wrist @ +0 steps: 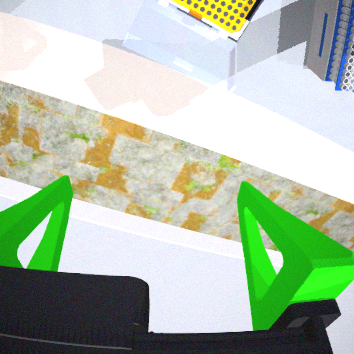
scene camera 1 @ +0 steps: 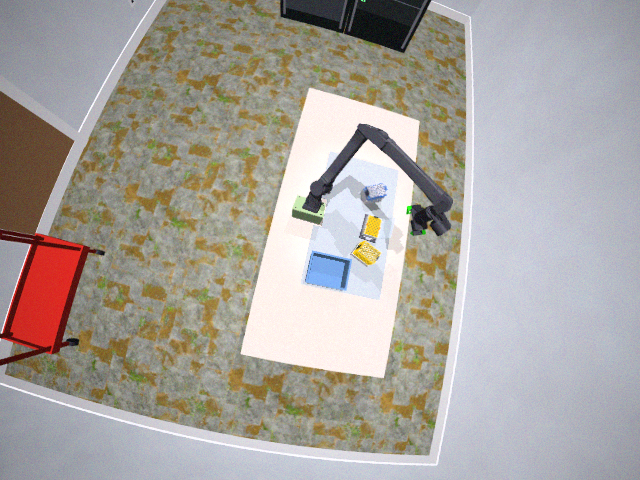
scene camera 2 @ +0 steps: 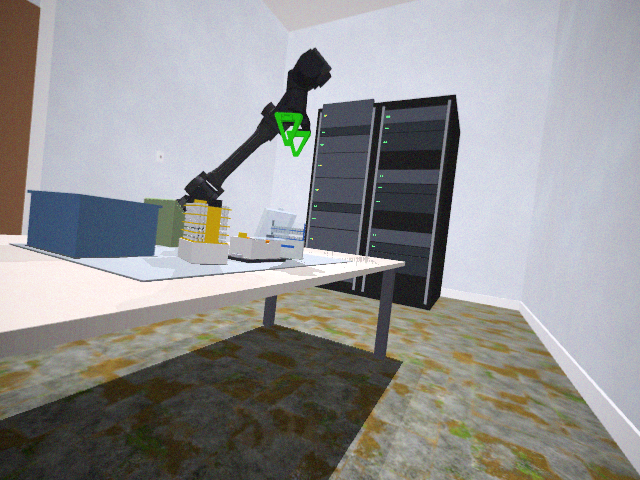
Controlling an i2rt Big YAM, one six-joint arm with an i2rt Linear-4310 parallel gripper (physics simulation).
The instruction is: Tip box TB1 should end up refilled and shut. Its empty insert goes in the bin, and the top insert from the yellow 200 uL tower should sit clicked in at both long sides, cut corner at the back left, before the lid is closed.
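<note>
Tip box TB1 [scene camera 1: 371, 227] [scene camera 2: 255, 248] is white and holds a yellow insert [wrist: 215, 12]; its clear lid [wrist: 180, 56] stands open toward the table's edge in the wrist view. Whether the insert holds tips or is clicked in is too small to tell. The yellow 200 uL tower [scene camera 1: 366, 253] [scene camera 2: 206, 224] stands beside TB1, several inserts high on a white base. The blue bin [scene camera 1: 326, 272] [scene camera 2: 93, 224] is open at the top. My gripper [scene camera 1: 416, 221] [scene camera 2: 292, 149] [wrist: 154, 186] is open and empty, high above and beyond the table's edge, well apart from TB1.
A blue-and-white tip rack stack [scene camera 1: 375, 192] [scene camera 2: 289, 232] [wrist: 345, 47] stands on the far side of TB1 from the yellow tower. A green block [scene camera 1: 308, 212] [scene camera 2: 164, 219] is by the arm's base. These stand on a table [scene camera 1: 320, 330]. Black server racks [scene camera 2: 408, 206] stand behind.
</note>
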